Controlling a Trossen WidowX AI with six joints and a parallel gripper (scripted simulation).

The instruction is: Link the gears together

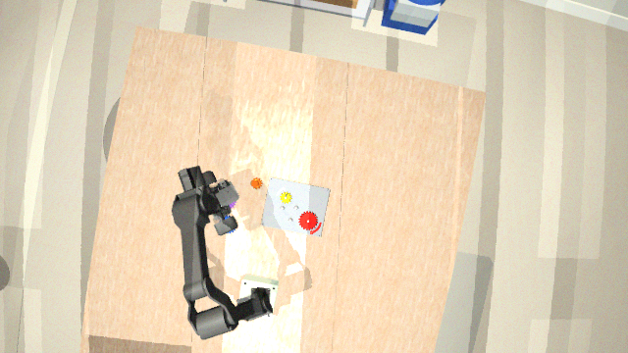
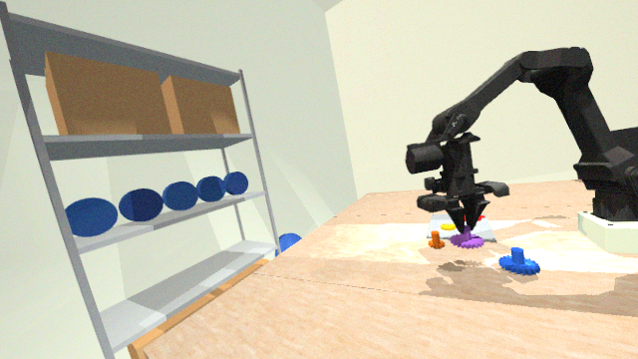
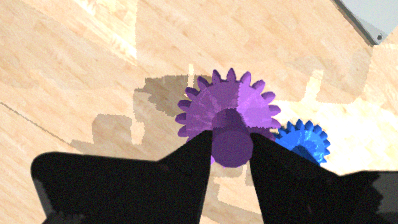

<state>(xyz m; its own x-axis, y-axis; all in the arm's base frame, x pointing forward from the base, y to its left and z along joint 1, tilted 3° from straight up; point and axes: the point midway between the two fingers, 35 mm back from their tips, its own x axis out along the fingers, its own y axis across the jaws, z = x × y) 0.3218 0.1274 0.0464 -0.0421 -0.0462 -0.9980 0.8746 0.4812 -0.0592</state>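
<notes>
Right now the grey board is 220 mm to the right of my gripper tip, 70 mm below it and 20 mm behind it. Also, from my gripper tip: purple gear: 10 mm below; then blue gear: 90 mm behind, 60 mm below, 10 mm to the left; then orange gear: 90 mm to the right, 60 mm below, 60 mm ahead.
</notes>
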